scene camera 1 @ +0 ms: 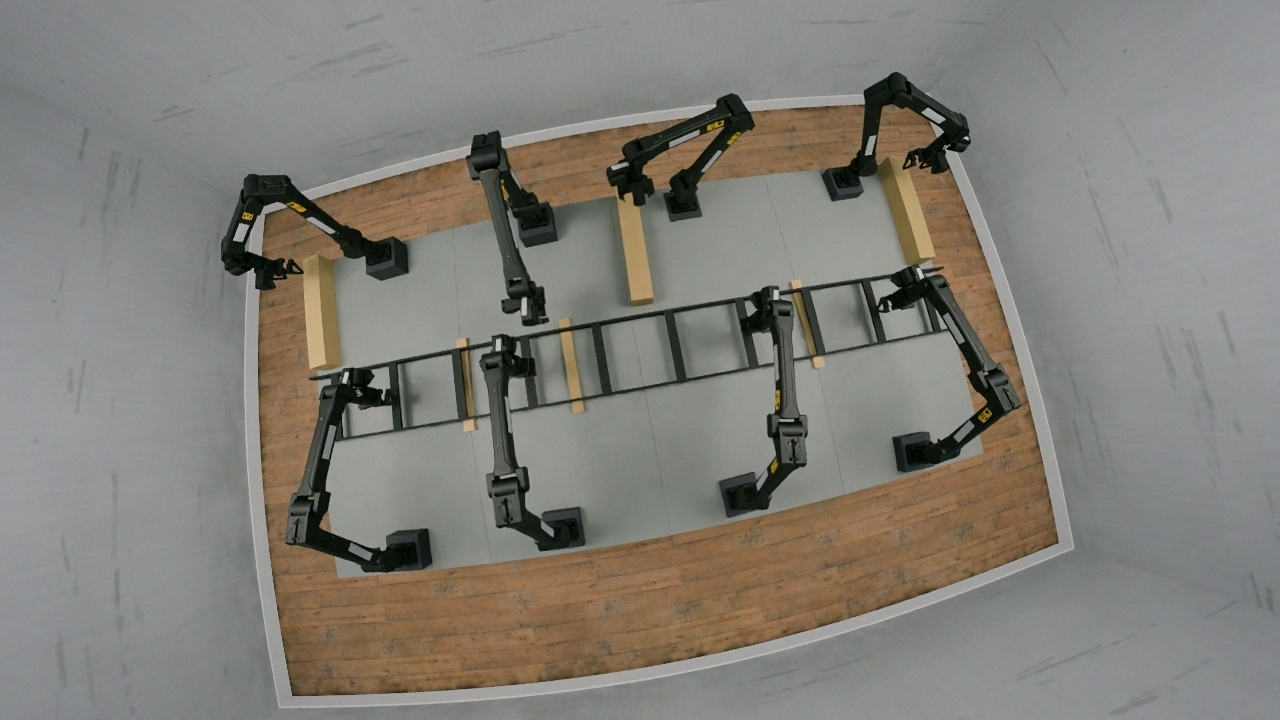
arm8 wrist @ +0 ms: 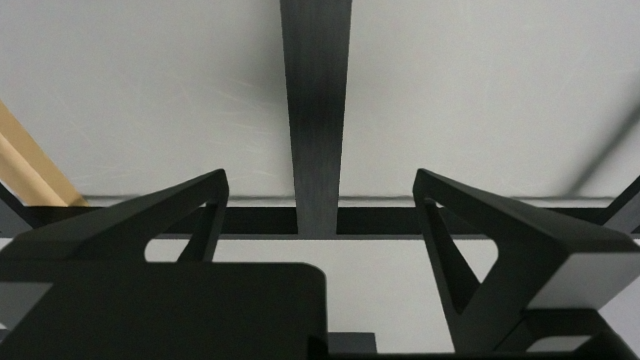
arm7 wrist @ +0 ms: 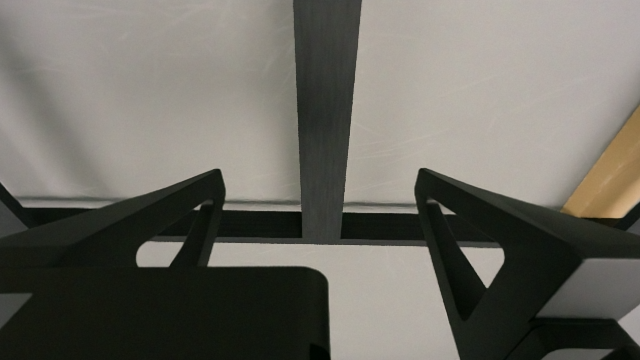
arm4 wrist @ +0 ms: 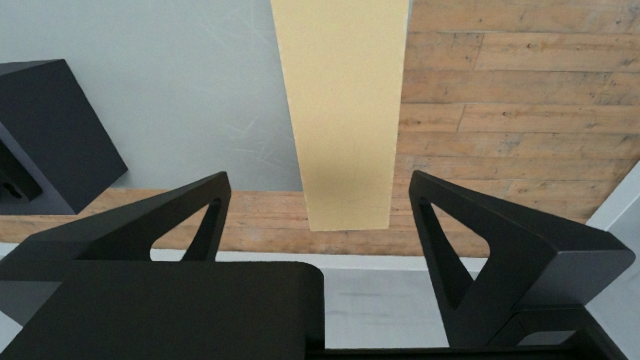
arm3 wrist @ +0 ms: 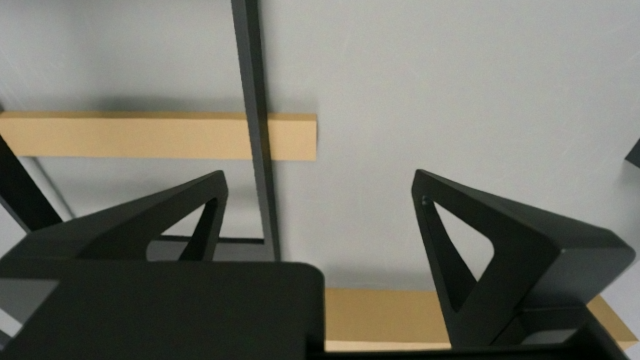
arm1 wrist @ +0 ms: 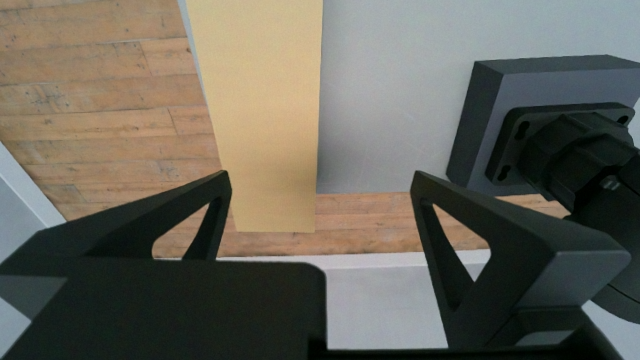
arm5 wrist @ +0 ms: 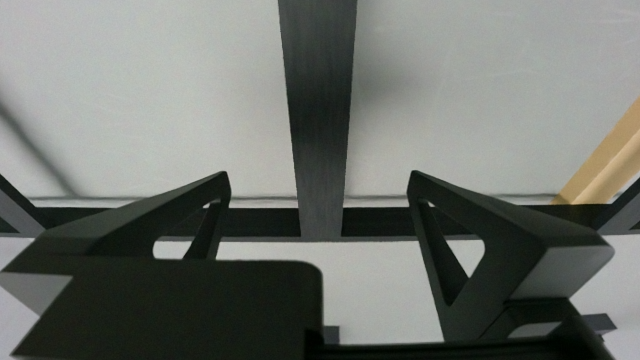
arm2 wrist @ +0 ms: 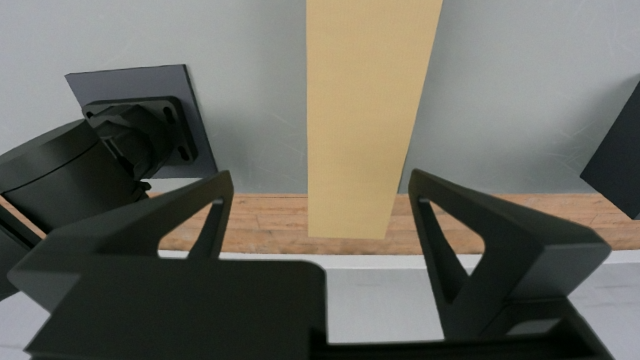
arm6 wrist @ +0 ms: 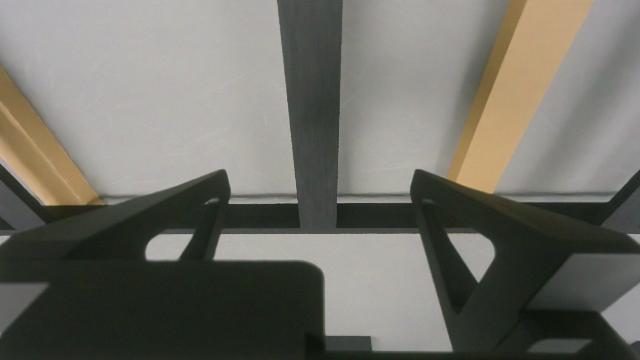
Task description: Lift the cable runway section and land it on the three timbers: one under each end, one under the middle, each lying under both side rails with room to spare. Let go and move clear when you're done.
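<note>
The black ladder-like cable runway (scene camera 1: 601,358) (arm3 wrist: 257,125) lies over thin wooden slats (scene camera 1: 571,358) (arm3 wrist: 125,137). The three thick timbers lie behind it in the scene view: left (scene camera 1: 322,313), middle (scene camera 1: 634,259), right (scene camera 1: 906,214). Arm1 gripper (arm1 wrist: 321,172) is open with a timber (arm1 wrist: 270,125) between and beyond its fingers. Arm2 gripper (arm2 wrist: 321,171) and arm4 gripper (arm4 wrist: 320,172) are likewise open over timbers (arm2 wrist: 360,125) (arm4 wrist: 345,125). Arm3 gripper (arm3 wrist: 320,171) is open beside a rail. Arm5 (arm5 wrist: 319,172), arm6 (arm6 wrist: 320,171), arm7 (arm7 wrist: 320,170) and arm8 (arm8 wrist: 321,170) grippers are open over rungs.
Dark arm base blocks (arm1 wrist: 550,85) (arm2 wrist: 150,80) (arm4 wrist: 60,115) (scene camera 1: 561,528) stand along both long sides of the grey mat (scene camera 1: 617,465). A wooden piece (arm3 wrist: 385,315) shows low in the arm3 view; I cannot tell which. Plank floor and walls surround the mat.
</note>
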